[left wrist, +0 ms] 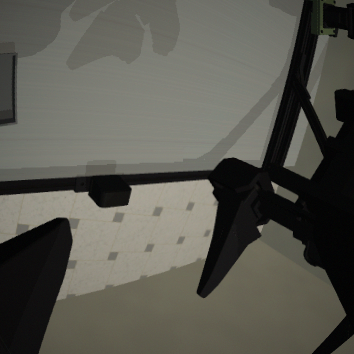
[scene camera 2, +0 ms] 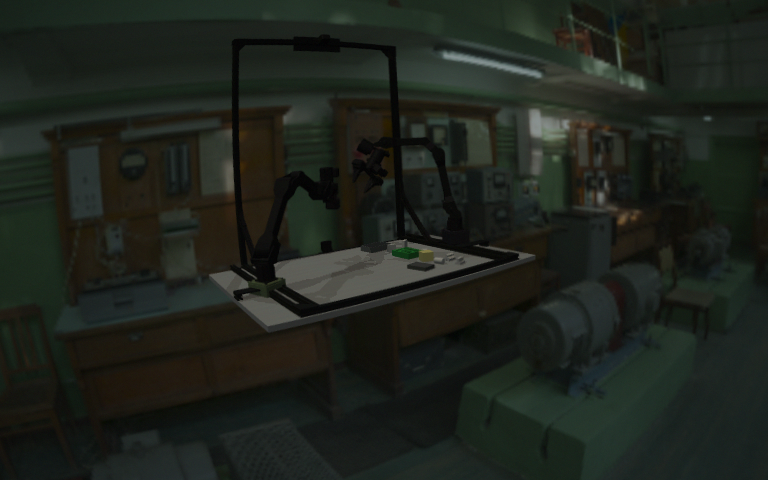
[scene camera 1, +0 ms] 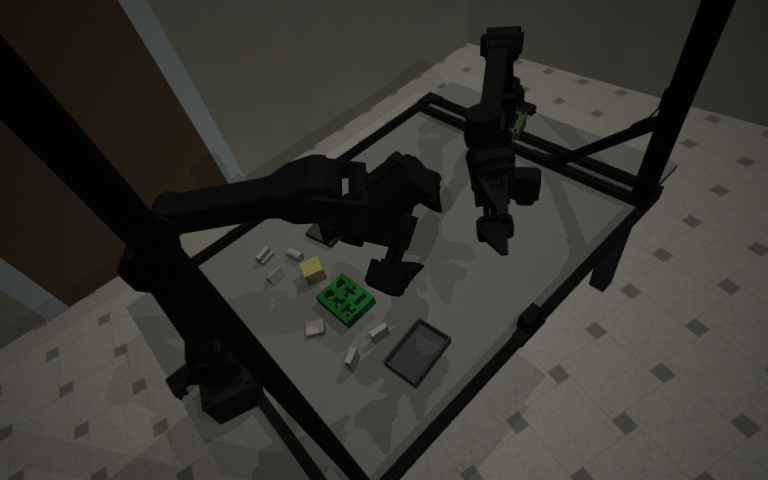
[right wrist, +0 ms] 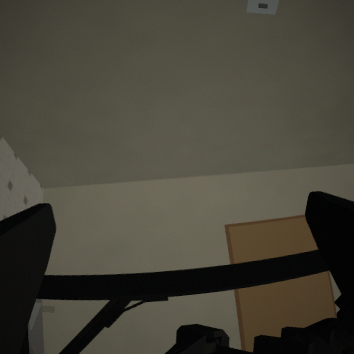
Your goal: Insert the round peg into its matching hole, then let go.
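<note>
A small white cylinder (scene camera 1: 294, 254) (scene camera 2: 438, 260), the round peg, lies on its side beside the yellow block. A green board (scene camera 1: 339, 311) (scene camera 2: 404, 253) with shaped holes lies on the table; its round hole (scene camera 1: 329, 294) looks dark and unfilled. My left gripper (scene camera 1: 429, 233) (scene camera 2: 361, 185) is open and empty, high above the table, near the board in the scene camera 1 picture. My right gripper (scene camera 1: 504, 232) (scene camera 2: 338, 188) (right wrist: 182, 211) is open and empty, raised over the table farther to the right in scene camera 1. Neither wrist view shows the peg or the board.
A yellow block (scene camera 1: 312, 270) (scene camera 2: 425, 255) stands between peg and board. White pieces (scene camera 1: 263, 255) (scene camera 1: 275, 275) (scene camera 1: 314, 328) (scene camera 1: 378, 332) (scene camera 1: 351, 358) lie around. A grey tray (scene camera 1: 400, 375) lies near the front edge. A dark flat object (scene camera 1: 320, 234) (scene camera 2: 420, 266) lies partly behind the left arm in scene camera 1.
</note>
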